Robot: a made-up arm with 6 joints.
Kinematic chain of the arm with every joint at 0, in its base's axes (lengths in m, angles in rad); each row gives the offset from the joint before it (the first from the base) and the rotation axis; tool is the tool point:
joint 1: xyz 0 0 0.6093 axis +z
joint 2: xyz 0.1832 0 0 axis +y
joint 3: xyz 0 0 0.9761 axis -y
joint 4: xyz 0 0 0.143 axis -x
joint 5: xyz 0.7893 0 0 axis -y
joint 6: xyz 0.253 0 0 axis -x
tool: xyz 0 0 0
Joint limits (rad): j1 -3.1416..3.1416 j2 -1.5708..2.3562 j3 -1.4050..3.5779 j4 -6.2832..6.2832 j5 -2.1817..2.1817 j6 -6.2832..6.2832
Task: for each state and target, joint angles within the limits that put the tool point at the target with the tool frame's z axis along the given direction. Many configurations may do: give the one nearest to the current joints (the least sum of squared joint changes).
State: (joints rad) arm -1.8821 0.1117 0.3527 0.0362 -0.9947 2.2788
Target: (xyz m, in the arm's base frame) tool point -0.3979 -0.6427 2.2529 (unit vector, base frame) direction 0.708 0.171 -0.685
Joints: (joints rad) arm -2.3283 0.0854 1.1102 -0.6523 -1.4508 2.7121
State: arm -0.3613 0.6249 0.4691 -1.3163 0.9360 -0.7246
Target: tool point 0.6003 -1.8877 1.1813 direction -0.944 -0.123 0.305
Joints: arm -1.2348 0.8752 0.6446 -0.8999 0.2849 -0.3917
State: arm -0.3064 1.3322 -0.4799 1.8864 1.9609 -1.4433
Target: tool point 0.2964 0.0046 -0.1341 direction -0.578 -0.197 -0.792
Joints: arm -0.7338 2.1785 -1.0957 0.9549 1.7824 -1.7664
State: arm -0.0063 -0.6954 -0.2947 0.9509 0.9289 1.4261
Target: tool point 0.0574 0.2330 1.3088 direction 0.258 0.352 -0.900
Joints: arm 0.1706 -1.2245 -1.0631 1.1946 1.2066 1.7487
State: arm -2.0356 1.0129 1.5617 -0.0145 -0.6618 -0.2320
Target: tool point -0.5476 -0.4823 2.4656 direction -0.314 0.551 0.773
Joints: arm -2.6103 0.2379 1.4722 -0.8184 -0.8466 -0.2436
